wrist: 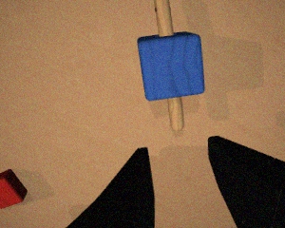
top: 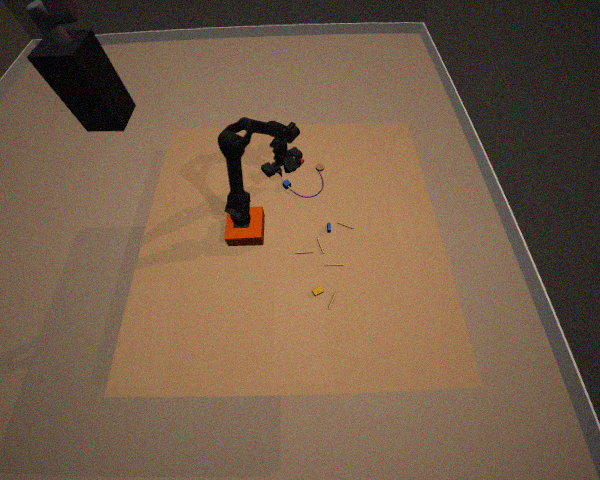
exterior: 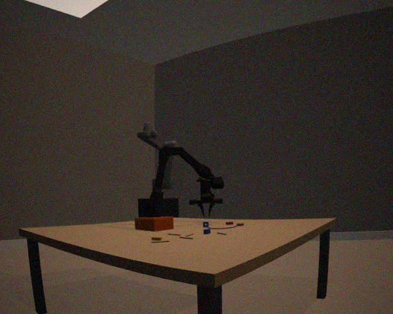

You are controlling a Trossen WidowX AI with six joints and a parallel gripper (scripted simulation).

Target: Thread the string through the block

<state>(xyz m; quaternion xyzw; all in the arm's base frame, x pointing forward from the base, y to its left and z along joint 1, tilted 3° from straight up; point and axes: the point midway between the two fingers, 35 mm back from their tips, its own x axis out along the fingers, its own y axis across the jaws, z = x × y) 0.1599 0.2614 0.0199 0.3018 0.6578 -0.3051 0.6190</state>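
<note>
Now: the thin wooden stick 20 mm ahead of my gripper tip, 40 mm to the right of it and 40 mm below it. The rest, counted from my gripper tip: yellow piece: 160 mm ahead, 540 mm to the right, 50 mm below; then round wooden button: 170 mm ahead, 90 mm to the left, 50 mm below; then red piece: 70 mm ahead, 120 mm to the left, 50 mm below.
</note>
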